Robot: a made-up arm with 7 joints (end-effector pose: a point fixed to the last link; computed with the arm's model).
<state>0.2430 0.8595 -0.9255 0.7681 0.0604 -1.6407 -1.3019</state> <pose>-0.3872 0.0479 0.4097 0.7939 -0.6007 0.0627 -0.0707</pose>
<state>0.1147 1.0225 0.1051 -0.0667 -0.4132 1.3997 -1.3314</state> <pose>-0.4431 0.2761 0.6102 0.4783 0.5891 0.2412 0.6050</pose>
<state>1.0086 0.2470 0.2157 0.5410 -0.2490 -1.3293 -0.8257</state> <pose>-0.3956 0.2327 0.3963 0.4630 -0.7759 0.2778 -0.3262</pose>
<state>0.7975 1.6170 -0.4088 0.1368 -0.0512 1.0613 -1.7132</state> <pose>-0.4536 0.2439 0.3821 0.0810 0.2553 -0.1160 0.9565</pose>
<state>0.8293 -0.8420 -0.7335 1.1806 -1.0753 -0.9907 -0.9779</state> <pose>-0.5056 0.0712 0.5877 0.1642 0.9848 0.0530 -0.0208</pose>
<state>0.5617 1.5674 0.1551 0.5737 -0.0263 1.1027 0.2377</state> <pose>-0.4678 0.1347 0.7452 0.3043 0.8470 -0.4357 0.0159</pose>
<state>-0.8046 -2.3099 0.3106 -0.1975 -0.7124 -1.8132 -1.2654</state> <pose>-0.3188 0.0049 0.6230 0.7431 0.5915 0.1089 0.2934</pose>
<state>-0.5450 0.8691 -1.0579 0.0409 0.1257 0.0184 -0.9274</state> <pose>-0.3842 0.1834 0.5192 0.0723 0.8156 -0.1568 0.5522</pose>
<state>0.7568 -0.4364 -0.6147 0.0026 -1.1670 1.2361 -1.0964</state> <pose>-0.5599 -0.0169 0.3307 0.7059 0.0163 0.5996 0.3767</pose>
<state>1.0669 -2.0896 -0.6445 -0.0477 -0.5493 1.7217 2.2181</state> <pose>-0.4584 -0.0342 0.3029 0.0126 -0.7018 -0.1645 0.6930</pose>
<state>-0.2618 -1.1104 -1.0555 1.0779 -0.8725 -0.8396 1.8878</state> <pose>-0.2362 0.1204 0.8158 0.7706 -0.4505 0.1993 -0.4044</pose>
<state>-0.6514 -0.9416 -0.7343 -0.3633 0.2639 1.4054 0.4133</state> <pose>-0.1956 -0.2017 0.4356 0.4194 -0.1326 -0.1094 0.8914</pose>
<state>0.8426 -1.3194 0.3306 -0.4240 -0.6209 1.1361 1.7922</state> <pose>-0.1754 -0.0158 0.1941 0.1019 -0.8393 -0.5224 0.1107</pose>
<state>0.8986 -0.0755 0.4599 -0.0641 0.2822 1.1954 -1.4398</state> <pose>-0.0341 0.2685 0.3154 0.9166 0.1603 -0.1638 0.3276</pose>
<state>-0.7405 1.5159 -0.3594 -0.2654 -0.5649 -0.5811 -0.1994</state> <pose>-0.2490 0.1297 0.7876 0.0145 -0.9251 0.1559 0.3460</pose>
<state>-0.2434 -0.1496 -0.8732 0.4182 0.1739 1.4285 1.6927</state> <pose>-0.3721 0.1118 0.4169 0.5208 0.0492 -0.8208 0.2293</pose>
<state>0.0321 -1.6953 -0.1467 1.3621 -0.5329 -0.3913 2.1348</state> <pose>-0.3325 0.2569 0.4590 0.5610 -0.3254 -0.4355 -0.6244</pose>
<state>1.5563 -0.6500 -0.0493 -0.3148 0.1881 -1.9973 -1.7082</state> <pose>-0.0575 -0.0214 0.2840 0.1209 -0.0515 -0.0079 -0.9913</pose>
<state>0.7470 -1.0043 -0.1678 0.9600 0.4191 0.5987 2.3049</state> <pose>-0.1055 0.2235 0.3157 0.0985 0.1859 0.8829 0.4198</pose>
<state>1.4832 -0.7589 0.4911 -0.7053 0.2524 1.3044 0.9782</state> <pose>-0.0047 -0.1257 0.3865 0.0099 -0.8416 -0.5150 -0.1624</pose>
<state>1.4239 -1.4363 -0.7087 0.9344 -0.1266 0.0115 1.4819</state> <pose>-0.1815 0.1512 0.1674 0.3578 -0.0438 -0.9141 -0.1858</pose>
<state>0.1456 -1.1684 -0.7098 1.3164 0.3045 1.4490 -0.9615</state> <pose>-0.4267 0.1871 0.3727 0.8322 0.1285 0.3779 0.3848</pose>
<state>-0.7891 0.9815 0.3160 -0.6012 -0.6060 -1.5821 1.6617</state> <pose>-0.1414 0.1858 0.7087 0.1840 -0.0752 0.2910 -0.9358</pose>
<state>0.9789 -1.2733 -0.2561 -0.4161 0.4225 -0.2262 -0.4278</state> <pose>-0.1331 -0.1329 0.3351 0.6991 -0.2634 -0.2807 0.6026</pose>
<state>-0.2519 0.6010 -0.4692 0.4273 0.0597 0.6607 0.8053</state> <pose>-0.3429 0.2960 0.6259 0.6728 0.5414 -0.4845 -0.1394</pose>
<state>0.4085 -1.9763 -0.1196 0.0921 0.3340 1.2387 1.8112</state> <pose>-0.1877 -0.1886 0.4526 0.1686 0.5736 0.5028 -0.6243</pose>
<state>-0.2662 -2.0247 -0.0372 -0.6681 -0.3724 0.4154 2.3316</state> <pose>-0.2865 -0.1181 0.6541 0.0102 0.4189 0.5817 -0.6972</pose>
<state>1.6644 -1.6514 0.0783 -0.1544 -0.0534 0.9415 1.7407</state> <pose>-0.0427 -0.1485 0.3192 0.3239 0.7973 0.5078 0.0391</pose>
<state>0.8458 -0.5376 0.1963 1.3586 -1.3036 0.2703 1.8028</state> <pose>-0.5164 0.1798 0.4908 0.7248 0.4529 -0.3999 -0.3312</pose>
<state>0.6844 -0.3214 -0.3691 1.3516 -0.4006 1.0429 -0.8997</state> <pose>-0.5529 0.2051 0.4454 0.4725 0.5670 0.0877 0.6690</pose>
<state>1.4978 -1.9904 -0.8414 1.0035 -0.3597 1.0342 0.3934</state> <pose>-0.2240 0.1377 0.0611 0.8262 -0.3971 -0.3970 0.0459</pose>
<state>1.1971 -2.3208 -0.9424 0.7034 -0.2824 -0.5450 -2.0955</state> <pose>-0.3807 0.1573 0.2286 0.6969 0.5959 0.1799 0.3561</pose>
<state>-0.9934 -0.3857 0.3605 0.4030 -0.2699 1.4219 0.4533</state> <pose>-0.2858 0.3537 0.5402 0.9681 0.0055 0.1704 0.1839</pose>
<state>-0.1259 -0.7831 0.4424 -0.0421 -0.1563 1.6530 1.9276</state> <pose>-0.2516 0.1075 0.2879 0.2742 -0.6262 -0.6012 0.4138</pose>
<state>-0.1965 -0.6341 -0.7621 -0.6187 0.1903 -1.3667 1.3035</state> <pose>-0.1973 -0.0723 0.4858 0.8279 0.4567 -0.3148 -0.0826</pose>
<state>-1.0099 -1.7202 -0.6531 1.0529 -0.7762 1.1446 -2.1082</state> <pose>-0.1349 0.2436 0.8547 0.3107 -0.3272 -0.8189 0.3548</pose>
